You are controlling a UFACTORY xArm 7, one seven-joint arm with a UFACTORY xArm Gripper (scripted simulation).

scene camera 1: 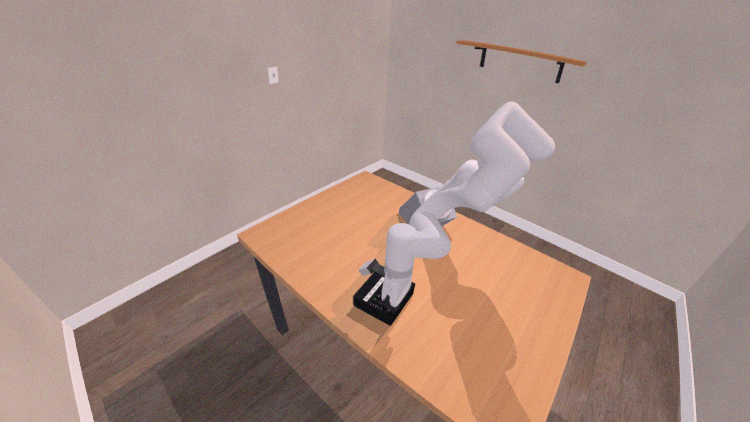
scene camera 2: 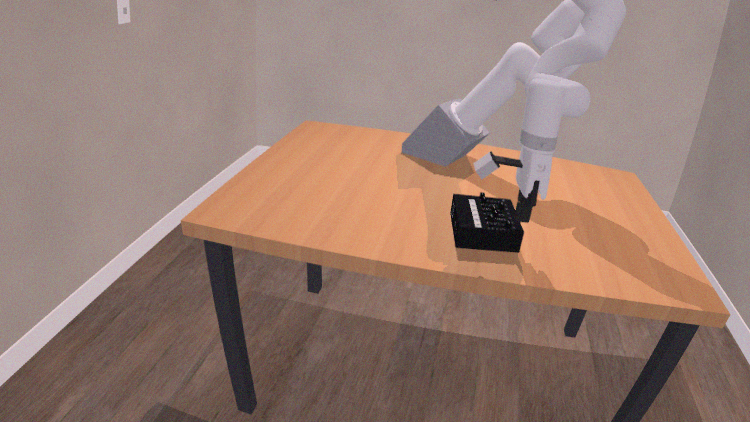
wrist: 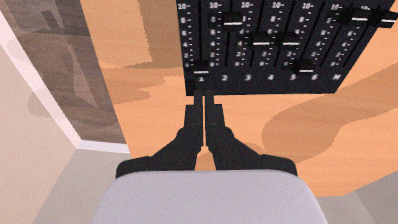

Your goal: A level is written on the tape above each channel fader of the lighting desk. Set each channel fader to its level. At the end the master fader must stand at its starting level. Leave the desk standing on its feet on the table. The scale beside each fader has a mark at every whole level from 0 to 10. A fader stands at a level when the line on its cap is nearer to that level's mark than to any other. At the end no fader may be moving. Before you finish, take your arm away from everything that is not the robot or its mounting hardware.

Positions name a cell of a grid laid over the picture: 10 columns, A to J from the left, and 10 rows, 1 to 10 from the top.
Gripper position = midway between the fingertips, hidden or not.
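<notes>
Visible: my gripper (scene camera 2: G6) (scene camera 1: F8), which the wrist view shows too, as my gripper (wrist: F5).
</notes>
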